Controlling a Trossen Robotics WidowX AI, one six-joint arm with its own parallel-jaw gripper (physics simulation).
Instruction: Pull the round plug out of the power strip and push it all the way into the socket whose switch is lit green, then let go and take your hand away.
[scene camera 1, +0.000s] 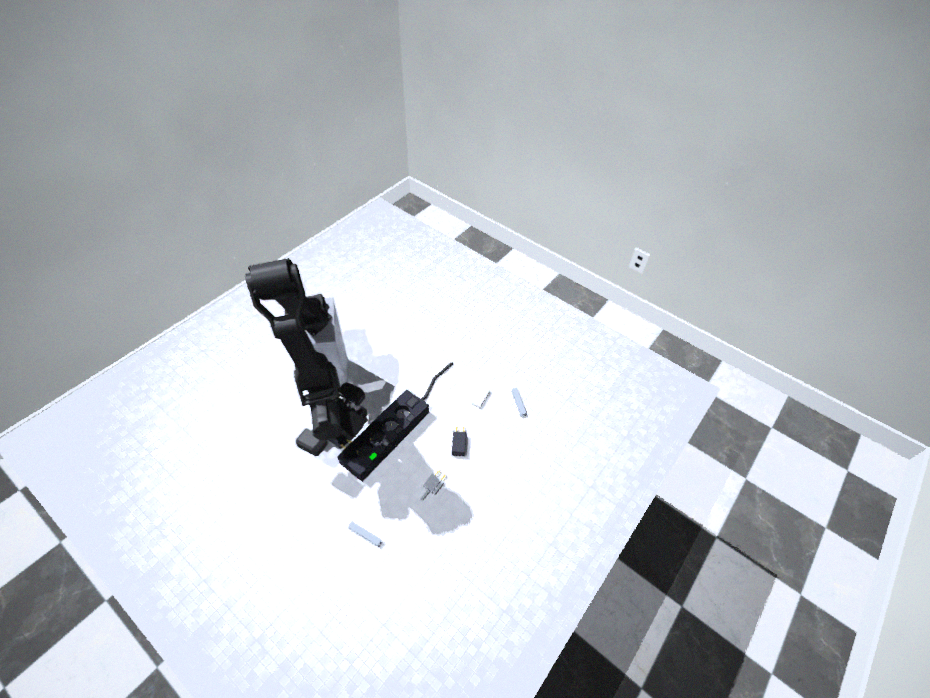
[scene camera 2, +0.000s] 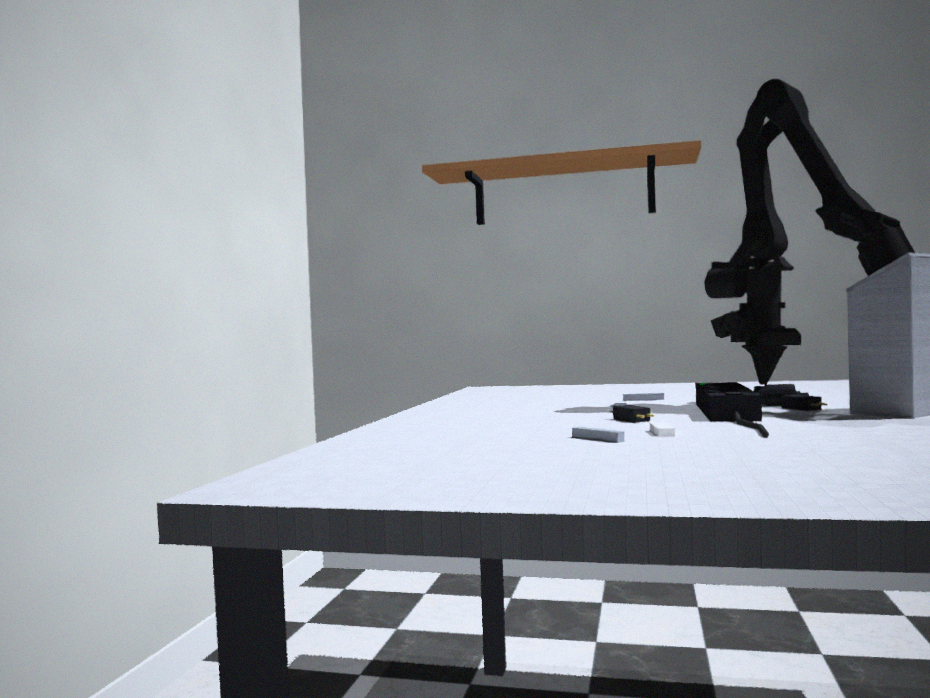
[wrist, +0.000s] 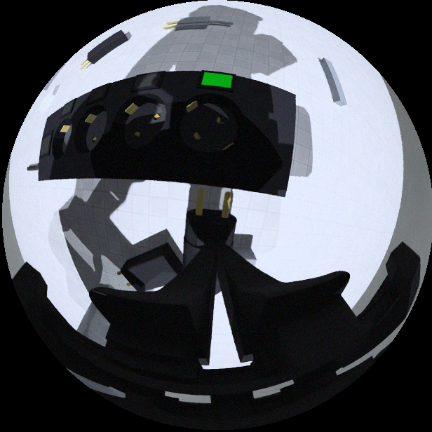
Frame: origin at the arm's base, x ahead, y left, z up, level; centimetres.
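Seen in the pictures: gripper, fingertip midpoint: (scene camera 2: 763, 384); arm's base, origin of the base link: (scene camera 1: 313, 318) (scene camera 2: 896, 269).
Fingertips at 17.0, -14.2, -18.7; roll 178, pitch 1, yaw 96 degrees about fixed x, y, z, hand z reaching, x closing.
Offsets run from my fingertips to a thing's top centre, as dx, dy, dz. "spot": to the spot under its first point.
The black power strip {+8.1, +7.8, +0.4} (scene camera 1: 393, 431) (scene camera 2: 728, 403) (wrist: 270, 175) lies on the table. Its green-lit switch {spot: +10.8, +0.6, +0.5} (scene camera 1: 373, 456) (wrist: 217, 79) is beside the end socket (wrist: 208, 127), whose metal contacts show and which holds no plug. The dark round plug (wrist: 210, 220) lies off the strip, close along its arm side, with two brass prongs pointing toward the strip. My gripper (scene camera 2: 764, 381) (wrist: 214, 246) is shut and empty, pointing down. Its tips overlap the plug's body in the wrist view; whether they touch it I cannot tell. The arm hides most of the plug in scene camera 1's view.
A dark squarish plug (wrist: 152, 270) lies beside the round plug. Across the strip lie a dark rectangular plug {+24.0, +17.2, -1.6} (scene camera 1: 459, 443) (scene camera 2: 631, 413) (wrist: 107, 46), a grey plug {+25.4, +5.3, -2.4} (scene camera 1: 434, 484) (wrist: 192, 23), a white block {+21.3, +31.3, -2.6} (scene camera 1: 482, 399) (scene camera 2: 661, 429) and grey bars {+19.9, -13.6, -2.4} (scene camera 1: 365, 534) {+30.3, +35.8, -2.4} (scene camera 1: 519, 402).
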